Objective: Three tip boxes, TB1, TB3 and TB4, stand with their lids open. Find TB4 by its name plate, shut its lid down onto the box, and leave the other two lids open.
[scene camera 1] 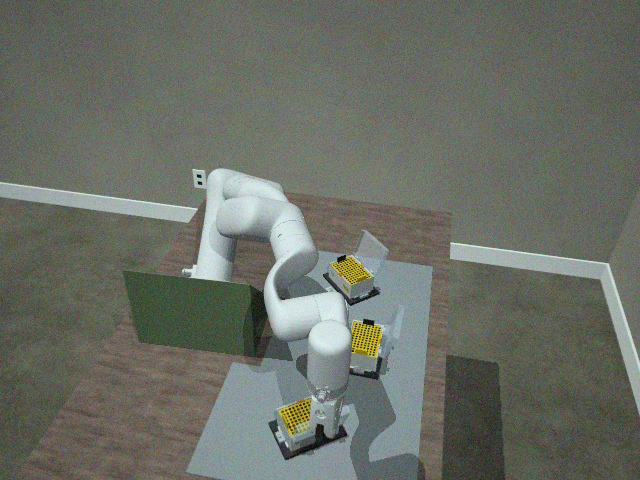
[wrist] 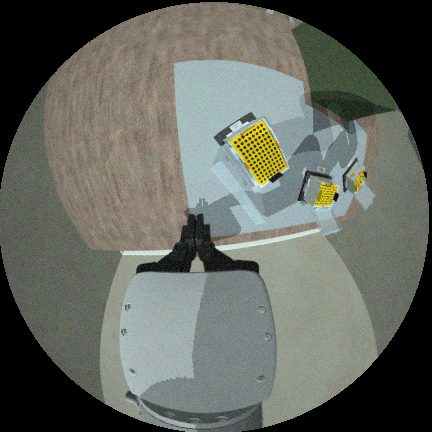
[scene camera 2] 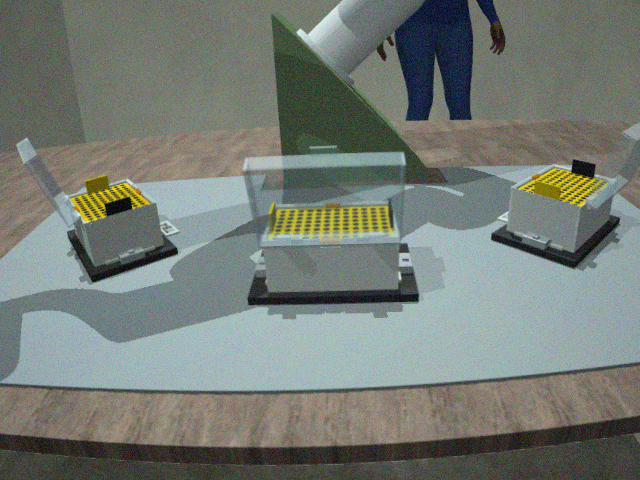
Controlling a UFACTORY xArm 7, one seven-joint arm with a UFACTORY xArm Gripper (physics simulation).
Labels:
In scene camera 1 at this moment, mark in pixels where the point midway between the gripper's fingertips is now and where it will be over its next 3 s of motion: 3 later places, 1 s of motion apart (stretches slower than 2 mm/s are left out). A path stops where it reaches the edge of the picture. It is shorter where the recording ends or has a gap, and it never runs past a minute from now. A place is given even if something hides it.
The gripper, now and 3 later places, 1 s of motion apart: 323, 437; 316, 441; 308, 430; 299, 415

